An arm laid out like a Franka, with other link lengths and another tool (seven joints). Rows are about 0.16 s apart.
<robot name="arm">
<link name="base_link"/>
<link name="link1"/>
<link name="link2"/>
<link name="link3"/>
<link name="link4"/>
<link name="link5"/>
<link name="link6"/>
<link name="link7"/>
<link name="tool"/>
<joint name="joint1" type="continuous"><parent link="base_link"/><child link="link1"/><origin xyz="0.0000 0.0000 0.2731"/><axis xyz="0 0 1"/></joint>
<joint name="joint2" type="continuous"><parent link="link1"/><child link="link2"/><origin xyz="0.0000 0.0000 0.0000"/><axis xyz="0 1 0"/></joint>
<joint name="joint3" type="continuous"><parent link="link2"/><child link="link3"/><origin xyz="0.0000 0.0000 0.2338"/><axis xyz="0 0 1"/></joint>
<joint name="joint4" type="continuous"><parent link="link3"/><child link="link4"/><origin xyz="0.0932 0.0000 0.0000"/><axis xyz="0 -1 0"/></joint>
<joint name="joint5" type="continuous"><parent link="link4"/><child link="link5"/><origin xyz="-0.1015 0.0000 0.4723"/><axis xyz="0 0 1"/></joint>
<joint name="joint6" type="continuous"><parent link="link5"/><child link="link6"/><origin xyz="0.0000 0.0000 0.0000"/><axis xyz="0 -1 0"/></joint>
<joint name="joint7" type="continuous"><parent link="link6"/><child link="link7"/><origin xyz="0.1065 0.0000 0.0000"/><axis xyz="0 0 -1"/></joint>
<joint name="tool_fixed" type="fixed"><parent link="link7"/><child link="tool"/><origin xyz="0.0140 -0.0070 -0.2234" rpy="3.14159 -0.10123 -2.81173"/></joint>
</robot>
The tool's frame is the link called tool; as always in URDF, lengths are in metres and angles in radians. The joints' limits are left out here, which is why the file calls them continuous.
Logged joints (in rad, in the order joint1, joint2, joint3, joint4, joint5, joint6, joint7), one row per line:
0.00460 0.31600 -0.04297 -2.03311 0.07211 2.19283 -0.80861
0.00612 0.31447 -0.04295 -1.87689 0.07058 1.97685 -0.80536
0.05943 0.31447 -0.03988 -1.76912 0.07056 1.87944 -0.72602
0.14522 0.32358 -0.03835 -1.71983 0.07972 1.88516 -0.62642
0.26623 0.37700 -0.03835 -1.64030 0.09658 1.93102 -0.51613
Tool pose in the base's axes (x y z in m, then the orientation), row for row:
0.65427 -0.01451 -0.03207 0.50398 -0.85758 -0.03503 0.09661
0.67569 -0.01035 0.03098 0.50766 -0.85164 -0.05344 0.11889
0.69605 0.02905 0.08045 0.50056 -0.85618 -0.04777 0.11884
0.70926 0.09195 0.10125 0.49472 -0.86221 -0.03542 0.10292
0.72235 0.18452 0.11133 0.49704 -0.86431 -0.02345 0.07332
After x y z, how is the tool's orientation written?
As a quaternion, x y z w.
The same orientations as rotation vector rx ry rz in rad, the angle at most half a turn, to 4 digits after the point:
1.4928 -2.5401 -0.1038
1.4844 -2.4902 -0.1563
1.4637 -2.5035 -0.1397
1.4599 -2.5444 -0.1045
1.4926 -2.5954 -0.0704

